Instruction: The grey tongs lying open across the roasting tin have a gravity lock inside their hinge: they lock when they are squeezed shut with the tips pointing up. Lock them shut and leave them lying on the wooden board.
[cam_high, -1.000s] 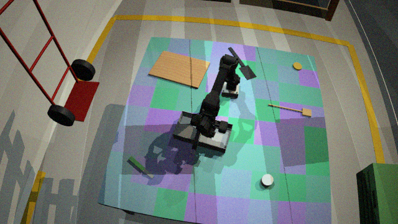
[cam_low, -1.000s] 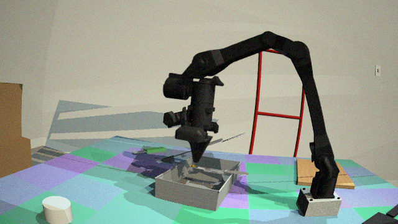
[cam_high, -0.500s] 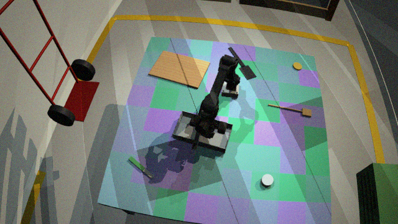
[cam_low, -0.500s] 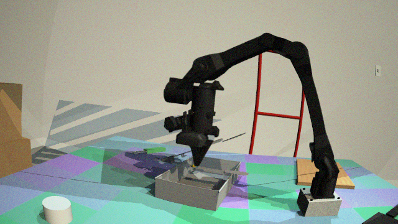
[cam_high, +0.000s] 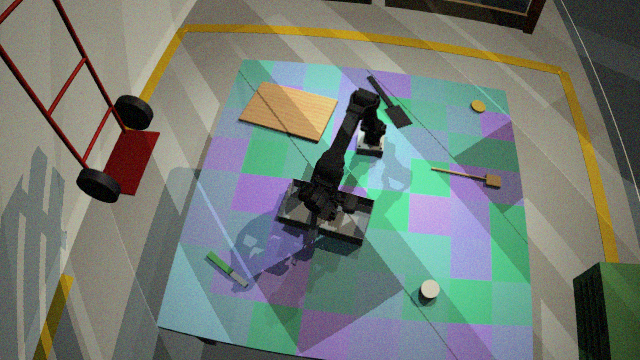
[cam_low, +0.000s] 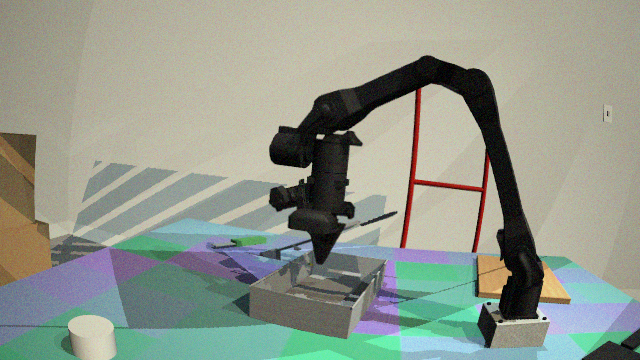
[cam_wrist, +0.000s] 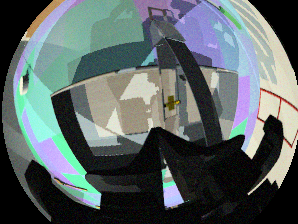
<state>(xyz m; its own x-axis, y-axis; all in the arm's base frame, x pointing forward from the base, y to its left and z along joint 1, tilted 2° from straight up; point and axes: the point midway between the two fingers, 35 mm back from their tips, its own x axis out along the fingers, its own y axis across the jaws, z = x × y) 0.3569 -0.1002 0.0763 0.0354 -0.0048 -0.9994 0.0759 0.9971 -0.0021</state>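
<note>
My gripper tip is now 50 mm above the grey roasting tin, 20 mm past it and 10 mm to the left of it. The rest, counted from my gripper tip: white cylinder (390 mm to the left, 200 mm ahead, 60 mm below); then wooden board (470 mm behind, 270 mm to the right, 70 mm below); then green-handled tool (280 mm to the right, 270 mm ahead, 70 mm below).
</note>
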